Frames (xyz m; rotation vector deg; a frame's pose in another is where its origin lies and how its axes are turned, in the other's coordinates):
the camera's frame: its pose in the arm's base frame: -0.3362 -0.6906 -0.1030 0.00 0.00 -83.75
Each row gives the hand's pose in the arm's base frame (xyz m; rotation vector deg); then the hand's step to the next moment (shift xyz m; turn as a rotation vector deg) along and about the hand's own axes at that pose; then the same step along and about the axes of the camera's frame.
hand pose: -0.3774 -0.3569 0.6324 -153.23 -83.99 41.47
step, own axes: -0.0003 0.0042 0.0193 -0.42 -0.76 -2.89
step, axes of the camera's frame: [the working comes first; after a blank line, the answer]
step, axes of the arm's base frame: -0.0045 -0.0067 -0.0181 0.35 0.70 2.91

0.0061 -0.0052 -0.0181 -0.66 0.43 2.91
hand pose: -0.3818 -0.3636 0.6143 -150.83 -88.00 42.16
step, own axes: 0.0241 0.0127 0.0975 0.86 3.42 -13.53
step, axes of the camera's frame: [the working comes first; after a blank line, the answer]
step, axes of the arm's base frame: -0.0184 -0.0087 -0.0992 8.53 1.97 10.90

0.0066 -0.0192 -0.0992 -1.03 8.70 10.90
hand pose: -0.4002 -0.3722 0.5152 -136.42 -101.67 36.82
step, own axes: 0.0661 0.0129 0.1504 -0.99 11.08 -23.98
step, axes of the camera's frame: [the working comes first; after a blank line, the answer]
step, axes of the arm's base frame: -0.0321 0.0328 -0.1583 19.02 -0.44 18.35

-0.0361 -0.0283 -0.1583 2.51 18.86 18.35
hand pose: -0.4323 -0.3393 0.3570 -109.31 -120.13 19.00
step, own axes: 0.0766 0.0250 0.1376 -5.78 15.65 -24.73
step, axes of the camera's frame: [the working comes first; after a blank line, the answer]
step, axes of the arm's base frame: -0.0328 0.0817 -0.1329 23.94 -4.77 17.15

-0.0848 -0.0237 -0.1329 7.34 23.28 17.15
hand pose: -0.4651 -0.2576 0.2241 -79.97 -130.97 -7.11
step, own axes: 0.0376 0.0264 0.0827 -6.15 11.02 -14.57
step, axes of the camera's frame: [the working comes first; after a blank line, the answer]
step, axes of the arm's base frame: -0.0192 0.0689 -0.0619 16.70 -4.19 8.66

-0.0706 -0.0115 -0.0619 5.99 16.15 8.66
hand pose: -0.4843 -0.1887 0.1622 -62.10 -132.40 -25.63
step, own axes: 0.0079 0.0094 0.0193 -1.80 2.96 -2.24
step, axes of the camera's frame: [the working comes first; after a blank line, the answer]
step, axes of the arm's base frame: -0.0032 0.0203 -0.0100 4.01 -0.37 0.90

-0.0205 -0.0010 -0.0100 0.81 3.94 0.90
